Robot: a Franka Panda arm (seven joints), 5 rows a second.
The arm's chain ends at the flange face. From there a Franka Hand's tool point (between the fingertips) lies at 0.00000 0.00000 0.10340 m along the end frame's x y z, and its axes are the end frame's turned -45 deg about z.
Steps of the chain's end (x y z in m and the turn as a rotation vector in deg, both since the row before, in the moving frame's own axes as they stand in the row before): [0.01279, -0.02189, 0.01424, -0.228, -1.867, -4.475]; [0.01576, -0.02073, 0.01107, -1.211, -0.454, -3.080]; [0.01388, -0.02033, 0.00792, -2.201, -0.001, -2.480]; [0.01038, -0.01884, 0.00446, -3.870, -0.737, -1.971]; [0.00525, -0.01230, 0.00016, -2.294, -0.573, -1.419]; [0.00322, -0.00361, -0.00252, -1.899, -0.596, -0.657]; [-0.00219, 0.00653, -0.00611, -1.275, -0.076, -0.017]
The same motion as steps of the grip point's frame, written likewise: [0.02177, -0.00842, 0.01418, 1.159, -1.481, -4.475]; [0.02370, -0.00249, 0.01104, -0.535, -1.177, -3.080]; [0.02144, -0.00169, 0.00784, -1.556, -1.557, -2.480]; [0.01486, -0.00189, 0.00422, -2.215, -3.258, -1.971]; [0.00878, -0.00274, 0.00007, -1.217, -2.027, -1.419]; [0.00166, 0.00140, -0.00258, -0.921, -1.764, -0.657]; [-0.00789, 0.00460, -0.00614, -0.848, -0.955, -0.017]
